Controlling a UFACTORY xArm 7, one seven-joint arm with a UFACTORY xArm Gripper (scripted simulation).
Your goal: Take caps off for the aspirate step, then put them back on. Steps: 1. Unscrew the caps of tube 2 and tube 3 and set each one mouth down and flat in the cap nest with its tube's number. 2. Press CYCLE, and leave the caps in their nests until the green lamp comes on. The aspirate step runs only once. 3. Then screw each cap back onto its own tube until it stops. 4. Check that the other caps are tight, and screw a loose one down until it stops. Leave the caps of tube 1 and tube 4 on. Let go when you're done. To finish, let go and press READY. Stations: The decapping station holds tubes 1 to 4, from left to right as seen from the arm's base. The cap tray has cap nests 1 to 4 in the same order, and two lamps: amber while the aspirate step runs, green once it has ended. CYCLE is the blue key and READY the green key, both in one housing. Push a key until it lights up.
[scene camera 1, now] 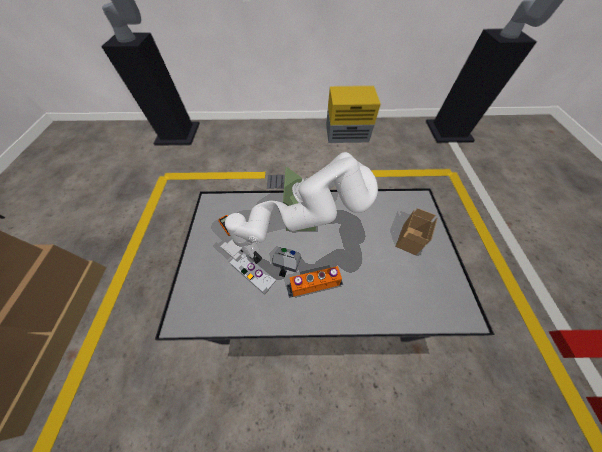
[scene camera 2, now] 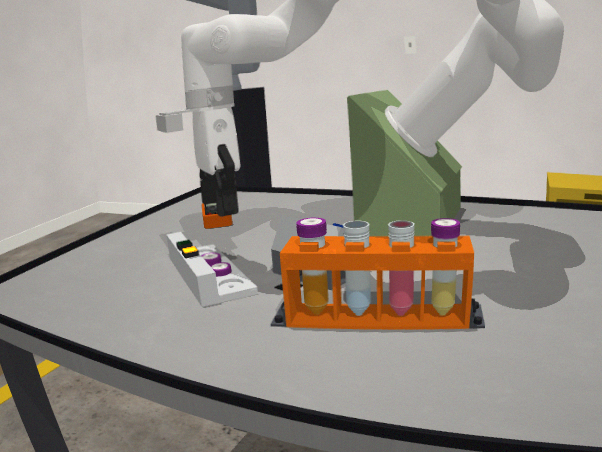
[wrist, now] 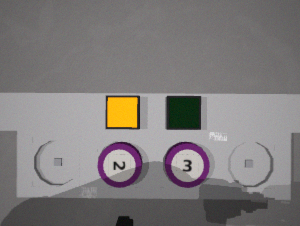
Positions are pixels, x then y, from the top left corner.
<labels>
cardboard box: scene camera 1 419, 232; not seen in scene camera 2 (out of frame); not seen in the wrist view (out of frame)
</labels>
